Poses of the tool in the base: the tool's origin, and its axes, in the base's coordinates. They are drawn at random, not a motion.
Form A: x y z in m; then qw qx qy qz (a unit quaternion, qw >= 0).
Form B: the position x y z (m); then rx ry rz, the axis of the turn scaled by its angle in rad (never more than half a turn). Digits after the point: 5 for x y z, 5 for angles.
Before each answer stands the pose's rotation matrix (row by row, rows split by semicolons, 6 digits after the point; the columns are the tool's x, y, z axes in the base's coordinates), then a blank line. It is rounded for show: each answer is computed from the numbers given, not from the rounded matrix.
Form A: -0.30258, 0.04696, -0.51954, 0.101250, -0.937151, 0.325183, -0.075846
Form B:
0.777007 -0.594132 0.208008; -0.624850 -0.768009 0.140445; 0.076309 -0.239101 -0.967992

-0.30258, 0.04696, -0.51954, -2.76827, 0.96057, -0.22404
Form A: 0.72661, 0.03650, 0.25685, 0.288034, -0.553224, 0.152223, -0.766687
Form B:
-0.221960 0.273237 0.935989; -0.610090 -0.787729 0.085280; 0.760608 -0.552109 0.341544

0.72661, 0.03650, 0.25685, -1.47734, 0.40650, -2.04737
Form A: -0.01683, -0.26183, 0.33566, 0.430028, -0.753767, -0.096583, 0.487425
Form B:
0.506177 -0.273611 -0.817876; 0.564815 -0.611495 0.554128; -0.651743 -0.742436 -0.154986

-0.01683, -0.26183, 0.33566, -1.88067, -0.24098, 1.21614
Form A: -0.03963, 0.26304, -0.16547, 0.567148, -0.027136, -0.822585, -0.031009
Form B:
-0.355214 0.079817 -0.931371; 0.009470 0.996604 0.081795; 0.934737 0.020235 -0.354764

-0.03963, 0.26304, -0.16547, -0.06377, -1.93309, -0.07287
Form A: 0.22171, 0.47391, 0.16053, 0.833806, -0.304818, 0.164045, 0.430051
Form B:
0.576291 -0.817165 0.011389; 0.617150 0.444285 0.649413; -0.535737 -0.367222 0.760351

0.22171, 0.47391, 0.16053, -0.64583, 0.34757, 0.91116
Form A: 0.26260, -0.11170, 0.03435, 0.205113, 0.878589, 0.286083, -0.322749
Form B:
0.627979 0.635099 -0.449769; 0.370299 -0.752170 -0.545086; -0.684486 0.175754 -0.707524

0.26260, -0.11170, 0.03435, 2.44925, 0.79752, -0.89973
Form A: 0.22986, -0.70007, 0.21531, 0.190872, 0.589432, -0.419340, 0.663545
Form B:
-0.232276 -0.747649 0.622149; -0.241040 -0.575444 -0.781514; 0.942310 -0.331490 -0.046552

0.22986, -0.70007, 0.21531, 1.65580, -1.17798, 1.86399
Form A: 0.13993, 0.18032, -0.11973, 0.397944, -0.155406, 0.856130, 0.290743
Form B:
-0.634979 -0.497494 0.591017; -0.034697 0.782635 0.621513; -0.771750 0.374142 -0.514218

0.13993, 0.18032, -0.11973, -0.39352, 2.16787, 0.73621
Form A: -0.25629, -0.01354, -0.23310, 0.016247, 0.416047, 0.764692, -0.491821
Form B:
-0.653282 0.652276 -0.384393; 0.620314 0.170035 -0.765702; -0.434089 -0.738664 -0.515697

-0.25629, -0.01354, -0.23310, 1.29370, 2.37781, -1.52932
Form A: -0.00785, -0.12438, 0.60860, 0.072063, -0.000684, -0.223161, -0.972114
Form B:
-0.989613 0.140412 -0.030833; -0.139802 -0.890012 0.433974; 0.033493 0.433777 0.900397

-0.00785, -0.12438, 0.60860, -0.00206, -0.67063, -2.92135
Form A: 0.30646, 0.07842, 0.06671, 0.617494, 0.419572, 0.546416, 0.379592
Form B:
0.114679 -0.010270 0.993350; 0.927313 0.359739 -0.103336; -0.356285 0.932997 0.050778

0.30646, 0.07842, 0.06671, 0.96574, 1.25770, 0.87372
